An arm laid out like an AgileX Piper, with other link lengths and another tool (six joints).
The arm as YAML. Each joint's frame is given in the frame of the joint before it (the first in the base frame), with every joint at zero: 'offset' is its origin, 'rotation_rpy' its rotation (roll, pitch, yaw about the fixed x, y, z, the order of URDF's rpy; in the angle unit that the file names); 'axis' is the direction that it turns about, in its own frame. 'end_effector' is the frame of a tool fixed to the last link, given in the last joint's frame.
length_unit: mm
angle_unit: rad
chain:
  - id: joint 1
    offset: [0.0, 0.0, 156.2]
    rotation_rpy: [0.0, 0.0, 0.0]
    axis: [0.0, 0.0, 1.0]
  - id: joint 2
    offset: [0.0, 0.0, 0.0]
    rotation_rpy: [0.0, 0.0, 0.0]
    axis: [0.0, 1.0, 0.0]
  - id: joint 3
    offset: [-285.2, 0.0, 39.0]
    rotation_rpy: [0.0, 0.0, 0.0]
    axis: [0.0, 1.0, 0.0]
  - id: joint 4
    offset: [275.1, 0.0, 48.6]
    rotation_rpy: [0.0, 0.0, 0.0]
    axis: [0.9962, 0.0, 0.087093]
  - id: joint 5
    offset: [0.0, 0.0, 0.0]
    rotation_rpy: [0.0, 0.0, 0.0]
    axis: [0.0, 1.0, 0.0]
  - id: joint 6
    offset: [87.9, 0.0, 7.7]
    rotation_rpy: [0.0, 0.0, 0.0]
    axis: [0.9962, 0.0, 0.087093]
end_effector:
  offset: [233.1, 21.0, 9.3]
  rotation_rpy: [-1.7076, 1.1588, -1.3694]
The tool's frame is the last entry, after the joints.
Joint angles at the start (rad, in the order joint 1, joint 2, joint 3, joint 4, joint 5, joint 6): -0.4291 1.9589 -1.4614 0.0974 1.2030 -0.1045
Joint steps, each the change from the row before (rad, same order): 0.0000 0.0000 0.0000 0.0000 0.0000 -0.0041; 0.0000 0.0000 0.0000 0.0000 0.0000 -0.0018; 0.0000 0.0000 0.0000 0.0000 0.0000 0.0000; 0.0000 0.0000 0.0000 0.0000 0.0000 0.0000; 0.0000 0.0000 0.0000 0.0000 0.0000 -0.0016; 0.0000 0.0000 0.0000 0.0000 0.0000 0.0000; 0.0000 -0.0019 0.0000 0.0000 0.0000 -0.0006; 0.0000 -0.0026 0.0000 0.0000 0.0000 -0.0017; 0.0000 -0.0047 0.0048 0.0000 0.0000 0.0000; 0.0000 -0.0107 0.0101 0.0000 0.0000 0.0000; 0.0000 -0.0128 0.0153 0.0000 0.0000 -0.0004; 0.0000 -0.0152 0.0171 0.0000 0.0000 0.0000; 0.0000 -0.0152 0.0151 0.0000 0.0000 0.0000; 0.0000 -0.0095 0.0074 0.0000 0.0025 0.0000; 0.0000 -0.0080 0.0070 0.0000 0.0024 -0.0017
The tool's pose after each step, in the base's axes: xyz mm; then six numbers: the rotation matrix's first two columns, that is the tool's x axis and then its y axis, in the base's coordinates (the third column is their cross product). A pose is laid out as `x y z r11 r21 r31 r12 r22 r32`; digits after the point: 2 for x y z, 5 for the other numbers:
369.15 -114.79 -0.48 -0.99895 -0.04542 -0.00526 -0.04310 0.89700 0.43992
369.11 -114.80 -0.48 -0.99887 -0.04721 -0.00544 -0.04479 0.89692 0.43992
369.11 -114.80 -0.48 -0.99887 -0.04721 -0.00544 -0.04479 0.89692 0.43992
369.11 -114.80 -0.48 -0.99887 -0.04721 -0.00544 -0.04479 0.89692 0.43992
369.07 -114.80 -0.48 -0.99879 -0.04880 -0.00560 -0.04629 0.89685 0.43991
369.07 -114.80 -0.48 -0.99879 -0.04880 -0.00560 -0.04629 0.89685 0.43991
369.33 -114.93 0.25 -0.99875 -0.04941 -0.00734 -0.04761 0.89717 0.43911
369.65 -115.10 1.25 -0.99865 -0.05110 -0.00982 -0.05024 0.89756 0.43801
368.55 -114.59 1.89 -0.99865 -0.05110 -0.00973 -0.05020 0.89755 0.43805
366.32 -113.58 3.54 -0.99864 -0.05111 -0.01026 -0.05044 0.89765 0.43780
362.45 -111.81 4.70 -0.99864 -0.05149 -0.00808 -0.04981 0.89718 0.43885
358.23 -109.88 6.28 -0.99865 -0.05149 -0.00640 -0.04906 0.89683 0.43964
354.71 -108.27 8.27 -0.99865 -0.05149 -0.00649 -0.04910 0.89685 0.43960
352.54 -107.25 10.05 -0.99864 -0.05171 -0.00619 -0.04916 0.89673 0.43984
350.29 -106.22 11.35 -0.99855 -0.05361 -0.00517 -0.05040 0.89634 0.44048

